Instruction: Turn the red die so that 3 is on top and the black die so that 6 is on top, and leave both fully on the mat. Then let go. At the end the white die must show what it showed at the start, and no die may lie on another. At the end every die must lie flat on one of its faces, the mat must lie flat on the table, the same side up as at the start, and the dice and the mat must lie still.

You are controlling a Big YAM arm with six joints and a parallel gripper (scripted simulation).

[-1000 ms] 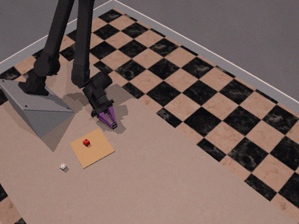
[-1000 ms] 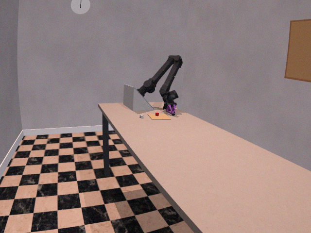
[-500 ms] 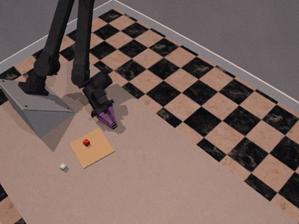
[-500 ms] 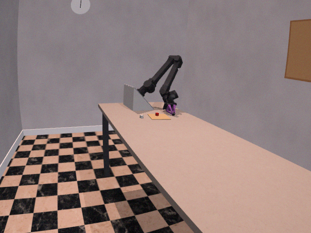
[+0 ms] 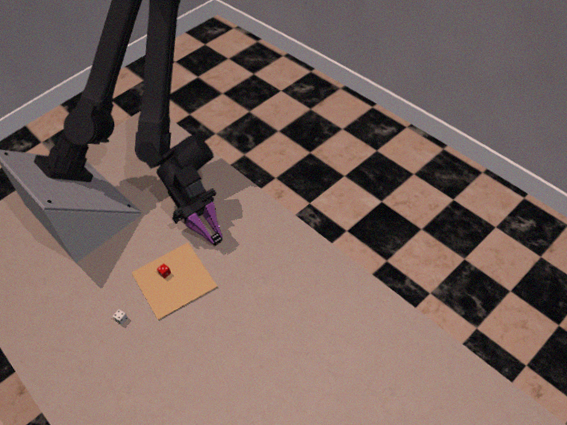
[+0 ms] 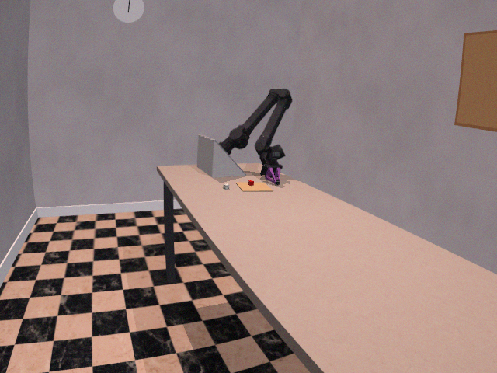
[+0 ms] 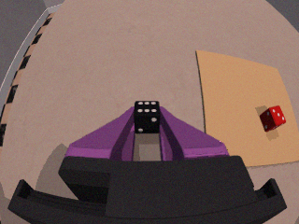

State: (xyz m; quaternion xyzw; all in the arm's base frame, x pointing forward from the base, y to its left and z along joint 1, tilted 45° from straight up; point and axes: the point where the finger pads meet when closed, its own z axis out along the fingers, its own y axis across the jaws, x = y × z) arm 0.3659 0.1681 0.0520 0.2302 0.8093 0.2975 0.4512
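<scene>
My gripper is now 13 cm to the left of the orange mat, 1 cm short of it and 1 cm above it. From my hand the other things lie so: white die 26 cm to the right, 1 cm below, 1 cm ahead; red die 13 cm to the right, 1 cm behind; black die right at my hand.
</scene>
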